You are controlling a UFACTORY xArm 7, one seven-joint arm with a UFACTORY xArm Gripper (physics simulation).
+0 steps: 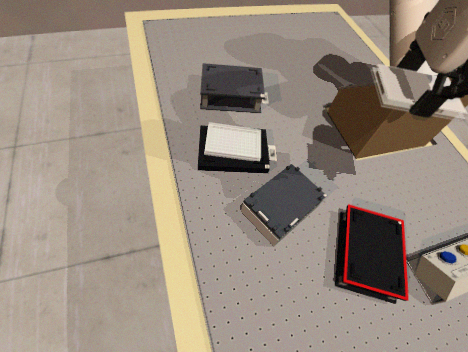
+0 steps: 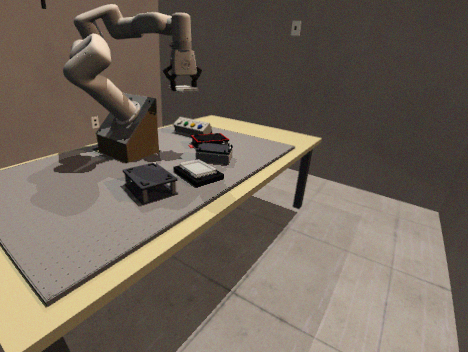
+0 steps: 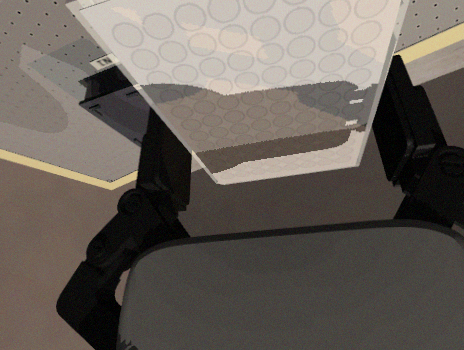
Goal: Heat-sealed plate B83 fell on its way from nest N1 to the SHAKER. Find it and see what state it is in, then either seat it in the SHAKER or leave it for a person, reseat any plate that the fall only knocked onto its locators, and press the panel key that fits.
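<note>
My gripper is shut on a clear-topped plate with round wells, held high above the table; no B83 label is readable. Nest N1, a dark raised stand, is empty. A white plate lies on a black nest, slightly askew; whether it is fully down, I cannot tell. A grey block with corner posts, apparently the SHAKER, stands at an angle with its top bare. The key panel shows blue, yellow and green keys.
A red-edged black nest stands between the grey block and the panel. The arm's brown wedge base stands on the perforated table top, which has a pale yellow border.
</note>
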